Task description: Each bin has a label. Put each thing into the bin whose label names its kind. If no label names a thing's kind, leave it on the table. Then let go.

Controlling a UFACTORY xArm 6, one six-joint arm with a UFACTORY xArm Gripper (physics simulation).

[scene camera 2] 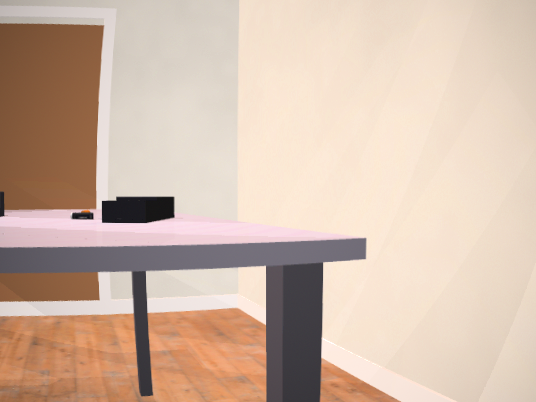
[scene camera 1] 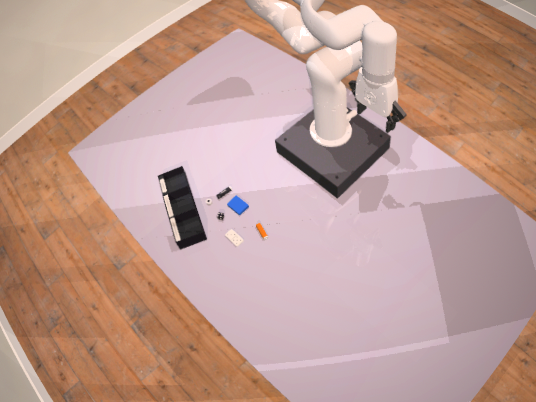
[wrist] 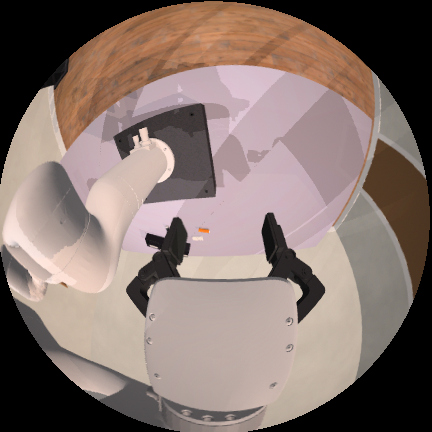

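Note:
A black three-compartment bin row stands on the table, with pale labels too small to read. Beside it lie a blue square block, a black bar-shaped thing, a small white round thing, a small black thing, a cream plate with dots and an orange stick. My gripper is open and empty, high beside the arm's base, far from these things. Its left finger hides part of the bins in the wrist view.
The arm's dark base plate stands on the pale table, between the gripper and the small things in scene camera 1. The bins stand near a table edge. Arm shadows fall across the table.

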